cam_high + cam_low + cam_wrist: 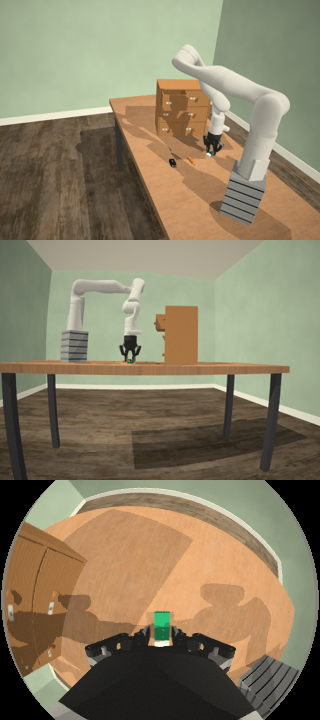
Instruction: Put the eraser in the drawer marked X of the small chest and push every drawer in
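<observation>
The white eraser is 1 cm below my hand. The rest, counted from my hand: black block (7 cm behind, 24 cm to the left, 1 cm below); orange pencil stub (5 cm behind, 13 cm to the left, 1 cm below).
</observation>
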